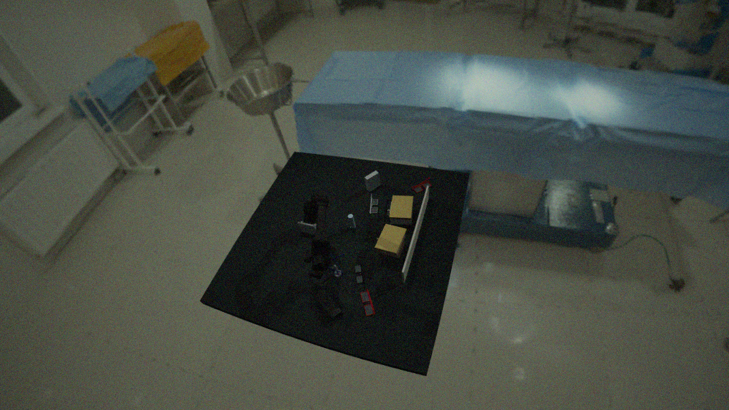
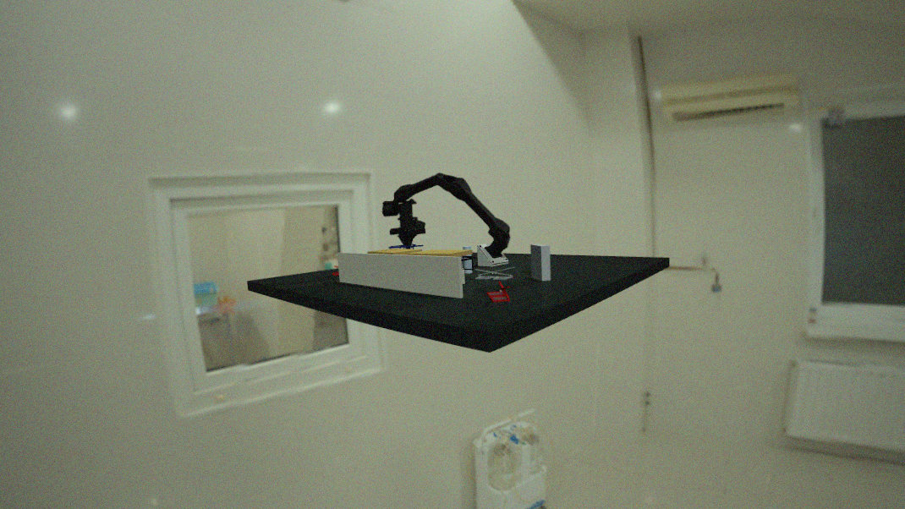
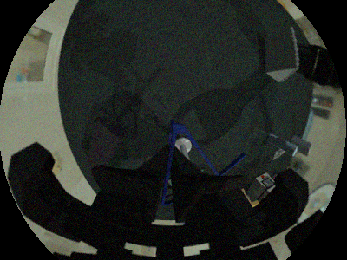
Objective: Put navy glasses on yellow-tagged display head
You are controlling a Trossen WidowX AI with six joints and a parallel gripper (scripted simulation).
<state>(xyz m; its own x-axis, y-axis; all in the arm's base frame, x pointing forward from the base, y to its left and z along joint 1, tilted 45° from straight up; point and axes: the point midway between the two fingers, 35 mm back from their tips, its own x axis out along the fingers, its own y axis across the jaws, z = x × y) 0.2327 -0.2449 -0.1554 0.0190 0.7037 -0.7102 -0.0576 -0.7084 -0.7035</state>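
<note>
Now: gripper tip 5 cm above the small stand, 4 cm short of it and 3 cm to the right of it. Also, from my gripper tip: long white panel: 39 cm ahead, 36 cm to the left, 2 cm below; white block: 69 cm to the left, 3 cm ahead, 2 cm below; dark case: 16 cm to the right, 7 cm ahead, 6 cm below.
</note>
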